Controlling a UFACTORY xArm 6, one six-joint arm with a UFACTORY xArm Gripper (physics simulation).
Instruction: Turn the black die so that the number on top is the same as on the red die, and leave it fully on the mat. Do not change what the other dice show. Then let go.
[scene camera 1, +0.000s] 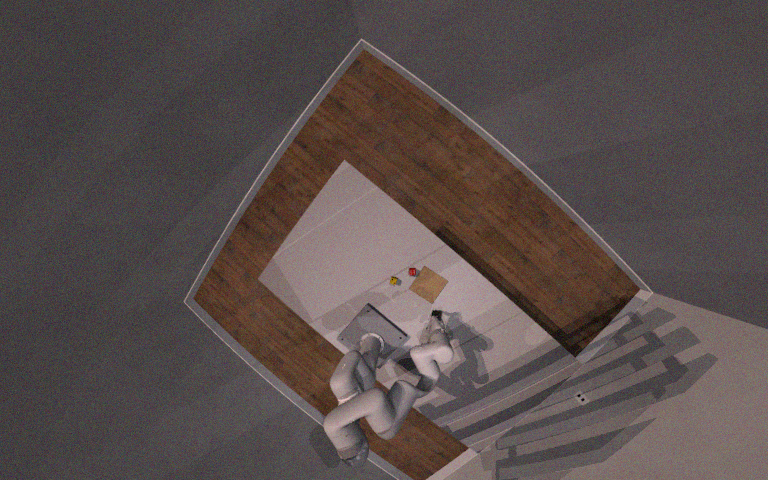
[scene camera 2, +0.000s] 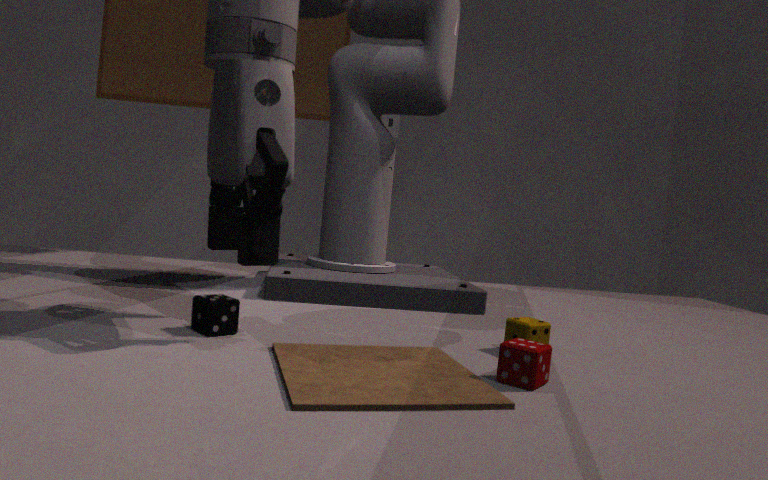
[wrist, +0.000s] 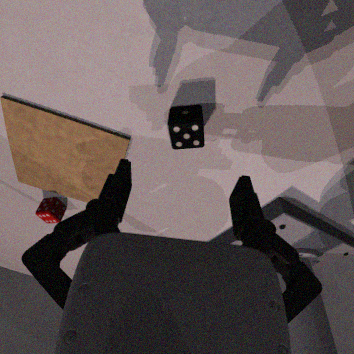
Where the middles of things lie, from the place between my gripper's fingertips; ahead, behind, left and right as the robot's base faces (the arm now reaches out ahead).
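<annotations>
Yellow die (scene camera 2: 527, 328): 260 mm to the left of my hand, 10 mm behind it, 50 mm below it. Tan mat (scene camera 2: 317, 377): 120 mm to the left of my hand, 90 mm ahead of it and 60 mm below it. As for the black die (scene camera 2: 212, 315), my hand is 50 mm above it, 20 mm to the left of it and 10 mm short of it.
</annotations>
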